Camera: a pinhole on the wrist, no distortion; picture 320 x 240 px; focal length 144.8 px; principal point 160.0 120.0 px. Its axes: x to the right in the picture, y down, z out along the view. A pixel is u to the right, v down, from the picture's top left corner.
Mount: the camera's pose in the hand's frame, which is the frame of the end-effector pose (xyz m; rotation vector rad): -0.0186 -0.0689 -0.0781 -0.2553 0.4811 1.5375
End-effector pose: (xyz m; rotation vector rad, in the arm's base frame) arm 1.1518 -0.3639 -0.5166 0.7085 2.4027 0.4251
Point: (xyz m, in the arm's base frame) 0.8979 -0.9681 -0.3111
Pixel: behind the camera
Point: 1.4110 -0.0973 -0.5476
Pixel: 226 135
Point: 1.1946 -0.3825 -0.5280
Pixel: 170 159
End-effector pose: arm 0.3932 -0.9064 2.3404 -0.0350 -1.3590 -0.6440
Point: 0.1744 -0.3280 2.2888
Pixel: 204 209
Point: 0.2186 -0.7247 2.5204
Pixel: 167 105
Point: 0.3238 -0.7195 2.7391
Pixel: 205 43
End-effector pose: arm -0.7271 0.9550 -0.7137 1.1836 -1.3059 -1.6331
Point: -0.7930 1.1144 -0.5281
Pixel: 220 223
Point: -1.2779 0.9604 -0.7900
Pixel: 87 89
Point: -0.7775 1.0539 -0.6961
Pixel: 149 196
